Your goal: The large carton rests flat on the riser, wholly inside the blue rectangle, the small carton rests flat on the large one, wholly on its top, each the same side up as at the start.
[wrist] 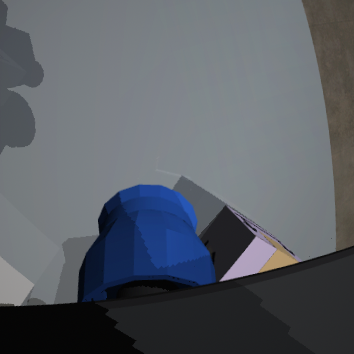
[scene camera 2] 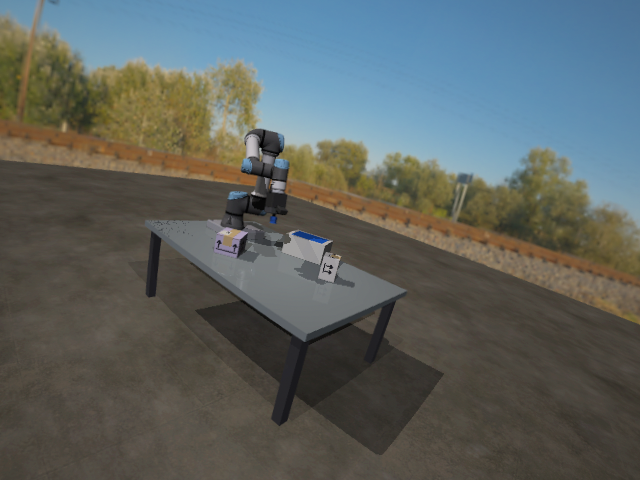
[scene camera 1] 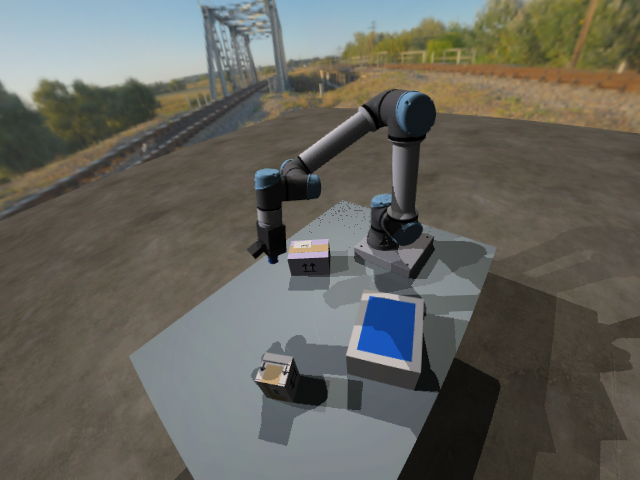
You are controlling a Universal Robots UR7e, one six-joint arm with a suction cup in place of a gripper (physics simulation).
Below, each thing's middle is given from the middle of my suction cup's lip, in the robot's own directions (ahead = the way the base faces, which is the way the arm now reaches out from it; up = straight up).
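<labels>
The large carton (scene camera 1: 306, 257) is 190 mm below my suction cup, 100 mm to the right of it and 210 mm behind it. As for the small carton (scene camera 1: 278, 376), I find it 190 mm ahead of my suction cup, 280 mm to the left of it and 170 mm below it. The riser (scene camera 1: 386, 344) is 140 mm behind my suction cup, 180 mm below it and 400 mm to the left of it.
</labels>
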